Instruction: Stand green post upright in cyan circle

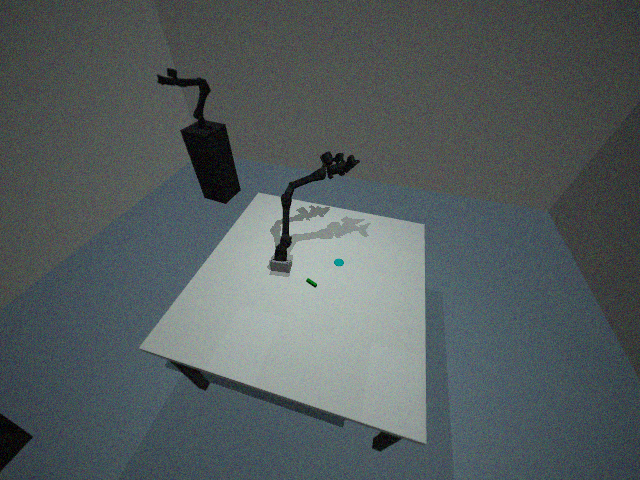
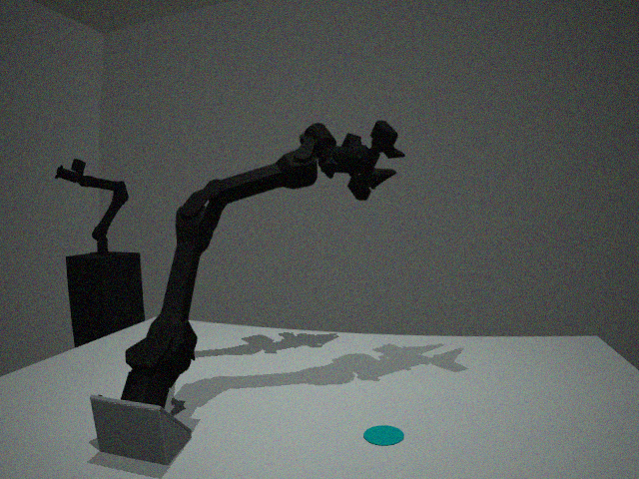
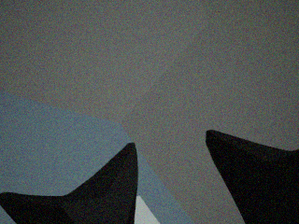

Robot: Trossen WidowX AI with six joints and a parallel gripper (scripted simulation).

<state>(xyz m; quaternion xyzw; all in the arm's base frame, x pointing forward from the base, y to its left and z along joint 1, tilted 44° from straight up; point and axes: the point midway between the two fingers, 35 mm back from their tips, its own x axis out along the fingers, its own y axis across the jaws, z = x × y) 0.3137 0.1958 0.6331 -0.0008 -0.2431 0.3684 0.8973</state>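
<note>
My gripper tip is now 3 cm past the green post, 65 cm to the left of it and 43 cm above it. The rest, counted from my gripper tip: cyan circle (6 cm ahead, 44 cm to the right, 44 cm below).
</note>
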